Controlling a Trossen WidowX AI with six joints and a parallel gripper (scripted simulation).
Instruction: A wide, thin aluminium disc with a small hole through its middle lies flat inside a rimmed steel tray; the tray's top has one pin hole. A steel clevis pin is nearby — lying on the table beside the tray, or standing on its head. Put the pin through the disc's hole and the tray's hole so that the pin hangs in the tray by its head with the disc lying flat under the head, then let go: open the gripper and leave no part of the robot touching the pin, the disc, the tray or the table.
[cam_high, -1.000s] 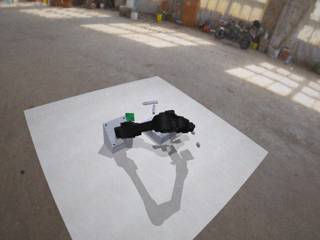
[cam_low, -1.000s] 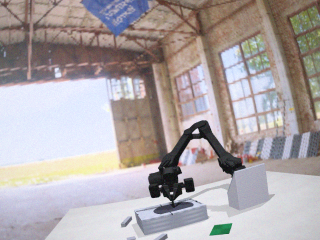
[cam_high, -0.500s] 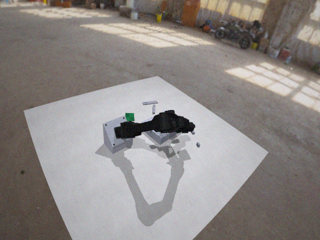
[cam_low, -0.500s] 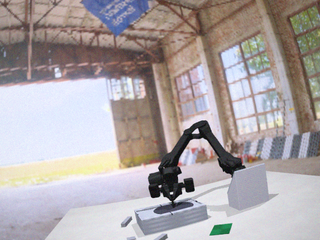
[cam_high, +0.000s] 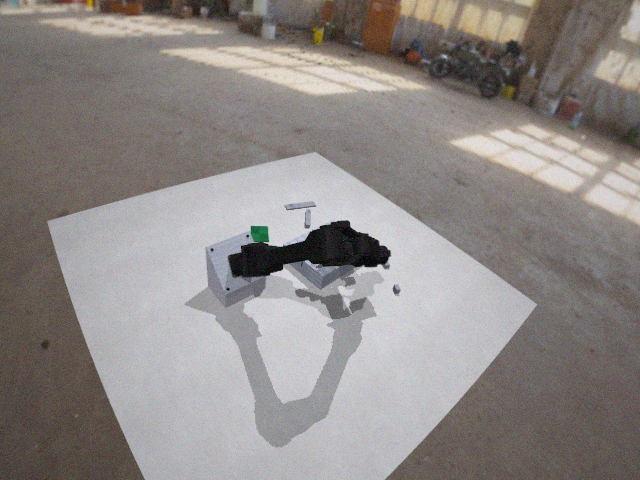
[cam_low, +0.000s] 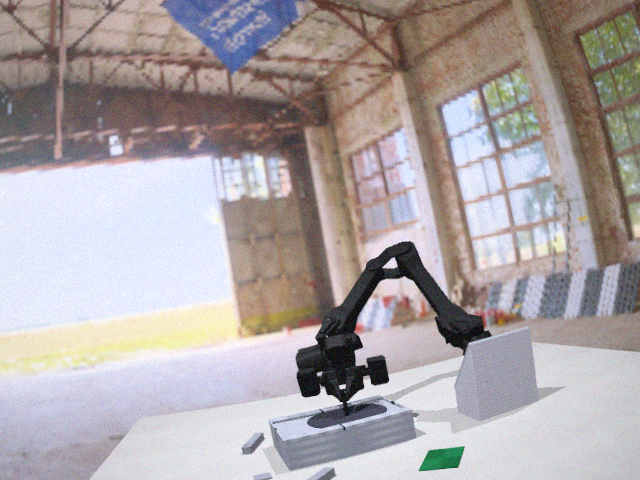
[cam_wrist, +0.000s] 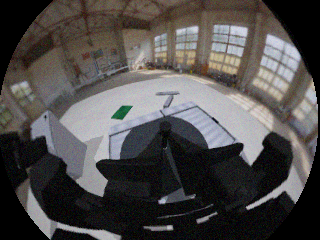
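Now: the clevis pin 1 cm below my gripper tip. From my gripper tip the other things lie so: green square: 12 cm behind, 21 cm to the left, 9 cm below; then dark aluminium disc: 1 cm to the right, 3 cm below; then rimmed steel tray: 2 cm ahead, 5 cm below.
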